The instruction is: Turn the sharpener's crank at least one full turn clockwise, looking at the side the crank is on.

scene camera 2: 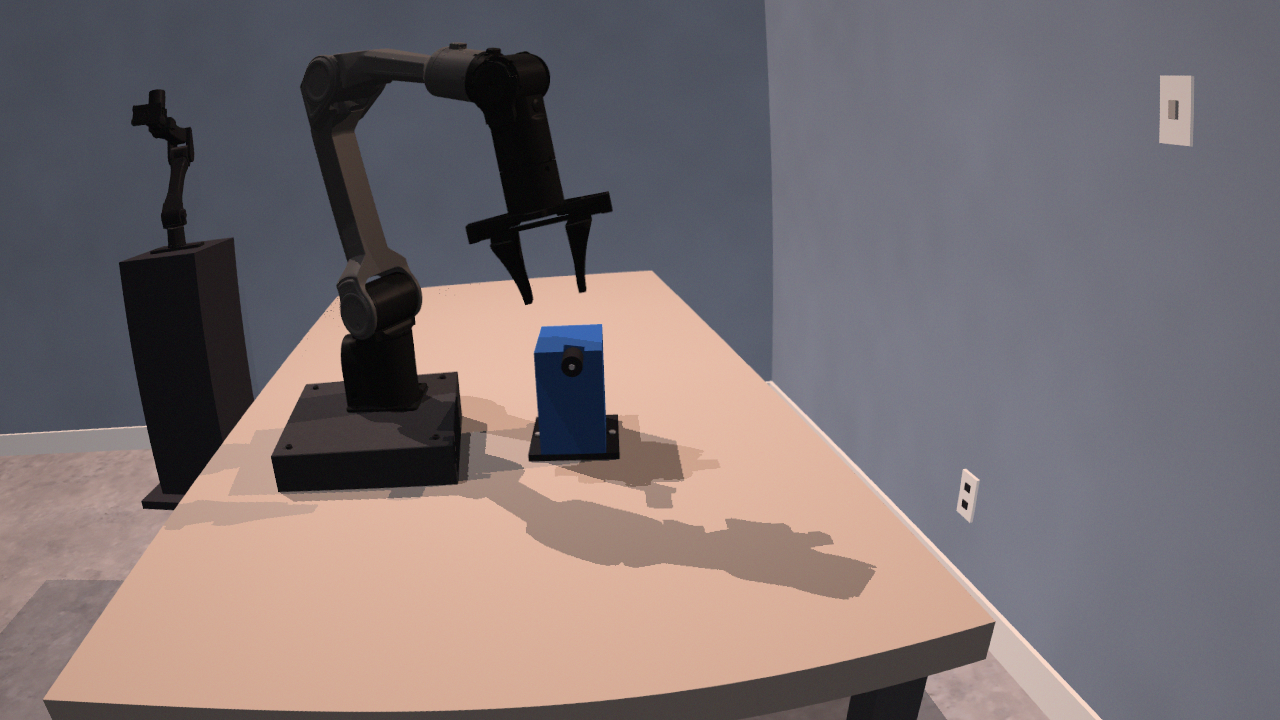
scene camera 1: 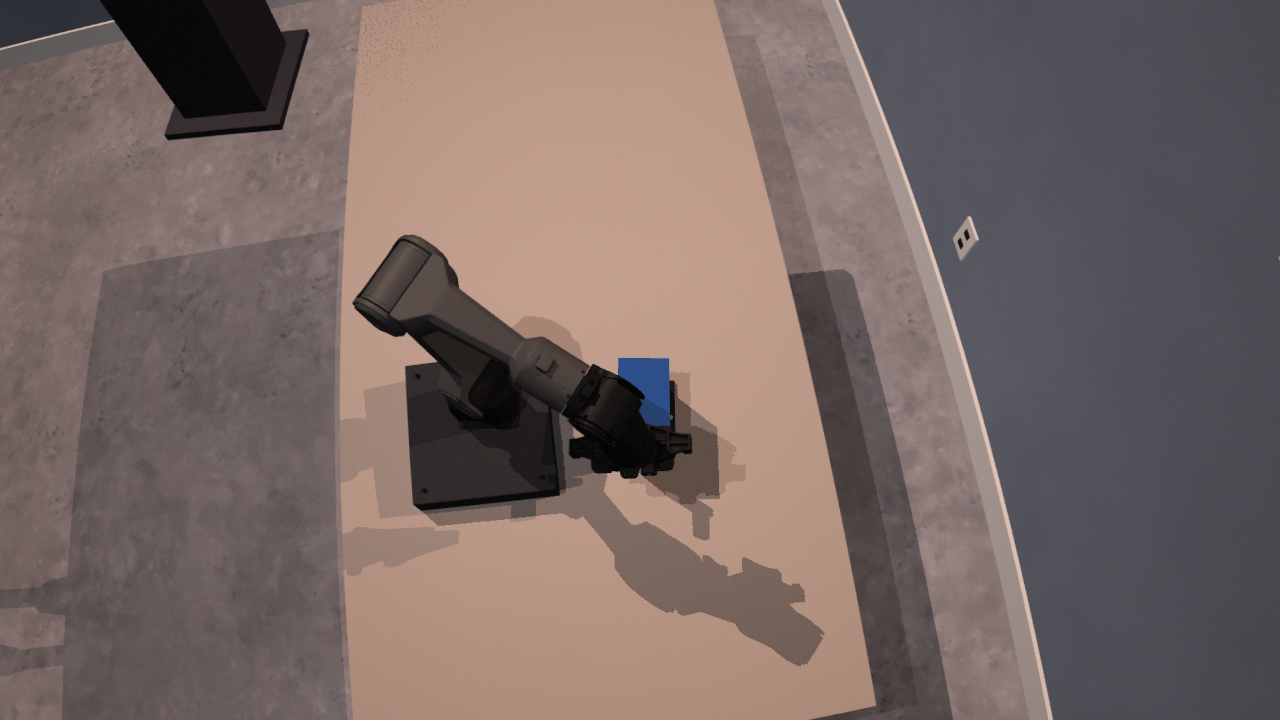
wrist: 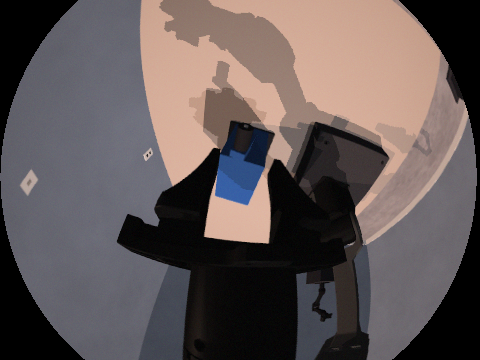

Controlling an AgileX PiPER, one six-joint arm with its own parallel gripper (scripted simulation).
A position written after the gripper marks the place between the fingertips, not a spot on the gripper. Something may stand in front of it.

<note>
In view: the gripper (scene camera 2: 555, 296) and a sharpener (scene camera 2: 587, 434).
The gripper shows as well in scene camera 1 (scene camera 1: 641, 463) and in the wrist view (wrist: 245, 162). The sharpener also shows in scene camera 1 (scene camera 1: 650, 375) and in the wrist view (wrist: 236, 181).
</note>
